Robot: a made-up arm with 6 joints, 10 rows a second.
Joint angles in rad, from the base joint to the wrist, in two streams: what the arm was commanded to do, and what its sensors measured. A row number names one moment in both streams.
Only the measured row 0 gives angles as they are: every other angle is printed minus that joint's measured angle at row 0.
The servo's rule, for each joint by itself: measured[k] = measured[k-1] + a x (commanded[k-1-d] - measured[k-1]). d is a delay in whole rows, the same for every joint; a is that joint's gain. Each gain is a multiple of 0.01, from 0.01 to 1. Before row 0 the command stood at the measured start. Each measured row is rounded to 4 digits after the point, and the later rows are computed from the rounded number. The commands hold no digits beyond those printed.
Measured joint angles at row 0:
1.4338 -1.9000 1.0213 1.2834 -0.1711 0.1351
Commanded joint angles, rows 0 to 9:
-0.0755 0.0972 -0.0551 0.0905 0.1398 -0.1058
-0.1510 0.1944 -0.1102 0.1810 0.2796 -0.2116
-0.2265 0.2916 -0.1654 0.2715 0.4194 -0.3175
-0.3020 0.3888 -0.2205 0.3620 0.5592 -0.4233
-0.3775 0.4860 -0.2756 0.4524 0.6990 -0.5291
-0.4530 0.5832 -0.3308 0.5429 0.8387 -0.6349
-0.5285 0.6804 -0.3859 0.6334 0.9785 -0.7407
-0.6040 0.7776 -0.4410 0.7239 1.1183 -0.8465
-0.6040 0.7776 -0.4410 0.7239 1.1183 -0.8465
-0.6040 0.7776 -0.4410 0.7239 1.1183 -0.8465
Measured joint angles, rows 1 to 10:
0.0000 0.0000 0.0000 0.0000 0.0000 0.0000
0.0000 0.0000 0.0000 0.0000 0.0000 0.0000
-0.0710 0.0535 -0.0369 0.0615 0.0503 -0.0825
-0.1462 0.1310 -0.0860 0.1428 0.1328 -0.1832
-0.2217 0.2193 -0.1392 0.2303 0.2360 -0.2880
-0.2972 0.3125 -0.1937 0.3199 0.3524 -0.3935
-0.3727 0.4079 -0.2486 0.4100 0.4772 -0.4993
-0.4482 0.5043 -0.3037 0.5004 0.6073 -0.6051
-0.5237 0.6012 -0.3588 0.5908 0.7409 -0.7109
-0.5992 0.6982 -0.4139 0.6813 0.8768 -0.8167
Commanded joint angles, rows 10 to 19:
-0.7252 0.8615 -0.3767 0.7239 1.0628 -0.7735
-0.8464 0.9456 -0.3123 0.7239 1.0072 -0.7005
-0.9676 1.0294 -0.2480 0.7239 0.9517 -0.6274
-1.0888 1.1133 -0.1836 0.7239 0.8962 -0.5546
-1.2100 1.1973 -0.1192 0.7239 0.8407 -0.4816
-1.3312 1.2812 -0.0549 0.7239 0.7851 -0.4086
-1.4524 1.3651 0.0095 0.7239 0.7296 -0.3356
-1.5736 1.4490 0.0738 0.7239 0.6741 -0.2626
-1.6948 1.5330 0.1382 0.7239 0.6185 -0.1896
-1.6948 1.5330 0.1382 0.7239 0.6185 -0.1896
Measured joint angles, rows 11 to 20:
-0.6037 0.7419 -0.4321 0.7103 0.9637 -0.8399
-0.6040 0.7615 -0.4381 0.7195 1.0194 -0.8450
-0.7179 0.8165 -0.3970 0.7225 1.0350 -0.7892
-0.8387 0.8875 -0.3403 0.7235 1.0250 -0.7200
-0.9599 0.9655 -0.2785 0.7238 0.9986 -0.6478
-1.0811 1.0468 -0.2149 0.7239 0.9617 -0.5751
-1.2023 1.1296 -0.1508 0.7239 0.9181 -0.5022
-1.3235 1.2130 -0.0865 0.7239 0.8702 -0.4292
-1.4447 1.2967 -0.0222 0.7239 0.8196 -0.3562
-1.5659 1.3805 0.0421 0.7239 0.7672 -0.2832

